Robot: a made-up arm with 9 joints. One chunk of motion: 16 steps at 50 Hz.
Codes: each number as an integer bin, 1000 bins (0 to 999) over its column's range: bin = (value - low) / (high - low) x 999, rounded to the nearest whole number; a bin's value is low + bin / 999 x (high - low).
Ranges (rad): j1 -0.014..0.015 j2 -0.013..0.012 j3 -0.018..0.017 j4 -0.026..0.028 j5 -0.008..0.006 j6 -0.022..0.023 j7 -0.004..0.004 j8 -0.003..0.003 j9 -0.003..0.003
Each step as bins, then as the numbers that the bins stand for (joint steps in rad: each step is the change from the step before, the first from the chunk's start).
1 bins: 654 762 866 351 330 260 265 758 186
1 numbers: 0.00498 0.00607 0.01234 -0.00703 -0.00338 -0.01029 -0.00188 0.00155 -0.00188
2 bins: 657 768 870 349 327 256 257 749 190
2 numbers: 0.00507 0.00622 0.01248 -0.00714 -0.00342 -0.01047 -0.00194 0.00150 -0.00186
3 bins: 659 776 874 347 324 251 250 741 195
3 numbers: 0.00513 0.00642 0.01262 -0.00724 -0.00346 -0.01069 -0.00200 0.00145 -0.00183
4 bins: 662 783 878 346 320 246 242 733 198
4 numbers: 0.00522 0.00659 0.01276 -0.00730 -0.00352 -0.01092 -0.00206 0.00140 -0.00181
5 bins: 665 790 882 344 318 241 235 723 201
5 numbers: 0.00530 0.00677 0.01290 -0.00741 -0.00354 -0.01114 -0.00212 0.00134 -0.00179
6 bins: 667 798 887 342 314 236 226 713 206
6 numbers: 0.00536 0.00697 0.01308 -0.00751 -0.00360 -0.01137 -0.00219 0.00128 -0.00176
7 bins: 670 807 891 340 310 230 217 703 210
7 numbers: 0.00545 0.00720 0.01322 -0.00762 -0.00366 -0.01164 -0.00226 0.00122 -0.00174
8 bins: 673 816 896 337 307 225 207 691 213
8 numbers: 0.00554 0.00742 0.01339 -0.00778 -0.00370 -0.01186 -0.00234 0.00115 -0.00172
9 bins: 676 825 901 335 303 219 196 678 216
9 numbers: 0.00562 0.00765 0.01357 -0.00789 -0.00375 -0.01214 -0.00243 0.00107 -0.00170
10 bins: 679 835 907 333 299 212 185 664 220
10 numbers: 0.00571 0.00790 0.01378 -0.00800 -0.00381 -0.01245 -0.00252 0.00099 -0.00168
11 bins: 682 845 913 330 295 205 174 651 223
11 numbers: 0.00580 0.00815 0.01399 -0.00816 -0.00387 -0.01277 -0.00261 0.00091 -0.00166
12 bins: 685 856 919 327 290 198 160 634 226
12 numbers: 0.00588 0.00842 0.01420 -0.00832 -0.00394 -0.01308 -0.00272 0.00081 -0.00164
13 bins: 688 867 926 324 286 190 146 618 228
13 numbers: 0.00597 0.00870 0.01444 -0.00849 -0.00399 -0.01344 -0.00283 0.00071 -0.00163
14 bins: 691 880 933 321 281 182 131 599 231
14 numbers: 0.00606 0.00902 0.01469 -0.00865 -0.00406 -0.01380 -0.00295 0.00060 -0.00161
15 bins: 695 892 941 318 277 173 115 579 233
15 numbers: 0.00618 0.00932 0.01497 -0.00881 -0.00412 -0.01421 -0.00308 0.00048 -0.00160
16 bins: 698 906 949 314 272 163 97 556 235
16 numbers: 0.00626 0.00967 0.01525 -0.00903 -0.00419 -0.01466 -0.00322 0.00034 -0.00159
